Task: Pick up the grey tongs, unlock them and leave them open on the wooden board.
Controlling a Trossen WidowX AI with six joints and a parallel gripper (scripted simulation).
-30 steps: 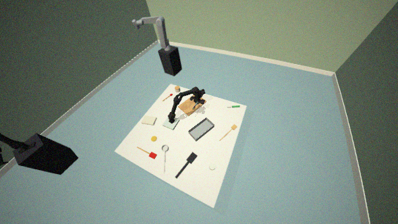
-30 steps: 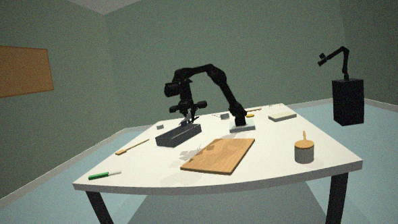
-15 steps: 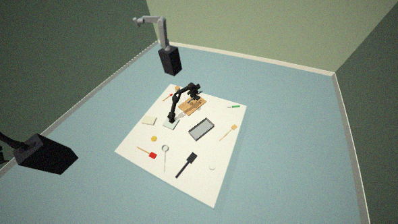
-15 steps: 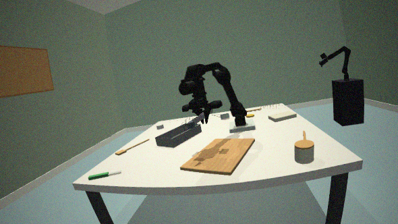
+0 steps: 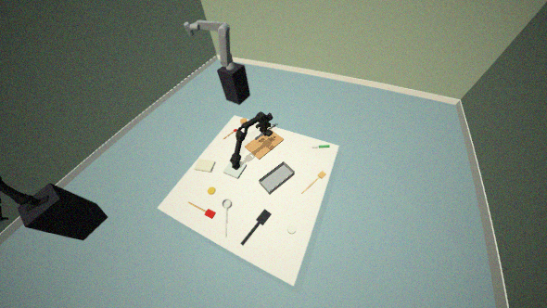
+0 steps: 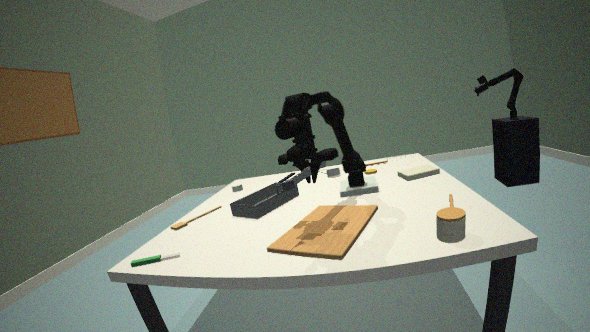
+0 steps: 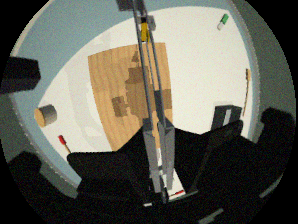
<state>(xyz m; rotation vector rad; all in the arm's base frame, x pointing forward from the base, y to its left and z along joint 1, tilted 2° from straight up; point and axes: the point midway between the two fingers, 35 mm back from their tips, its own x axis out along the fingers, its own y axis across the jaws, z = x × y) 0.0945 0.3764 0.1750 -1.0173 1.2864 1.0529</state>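
The wooden board lies 30 mm behind my gripper tip, 10 mm to the left of it and 150 mm below it. The rest, counted from my gripper tip: cream block 390 mm behind, 530 mm to the right, 140 mm below; then roasting tin 310 mm ahead, 280 mm to the right, 130 mm below; then lidded canister 400 mm behind, 140 mm to the left, 120 mm below.
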